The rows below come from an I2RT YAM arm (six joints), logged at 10 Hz.
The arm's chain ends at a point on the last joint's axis. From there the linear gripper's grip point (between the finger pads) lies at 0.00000 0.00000 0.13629 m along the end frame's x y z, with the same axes.
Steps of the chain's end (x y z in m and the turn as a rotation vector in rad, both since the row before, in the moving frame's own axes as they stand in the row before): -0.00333, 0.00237, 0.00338, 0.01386, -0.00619, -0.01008; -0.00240, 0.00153, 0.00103, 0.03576, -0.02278, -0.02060; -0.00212, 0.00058, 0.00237, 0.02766, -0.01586, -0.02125; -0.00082, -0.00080, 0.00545, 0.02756, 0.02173, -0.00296; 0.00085, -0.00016, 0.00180, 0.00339, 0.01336, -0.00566
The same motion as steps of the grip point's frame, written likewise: -0.00418, 0.00049, 0.00336, 0.01386, -0.00619, -0.01008; -0.00555, -0.00331, 0.00091, 0.03576, -0.02278, -0.02060; -0.00432, -0.00317, 0.00230, 0.02766, -0.01586, -0.02125; 0.00214, -0.00456, 0.00537, 0.02756, 0.02173, -0.00296; 0.00267, -0.00063, 0.00179, 0.00339, 0.01336, -0.00566
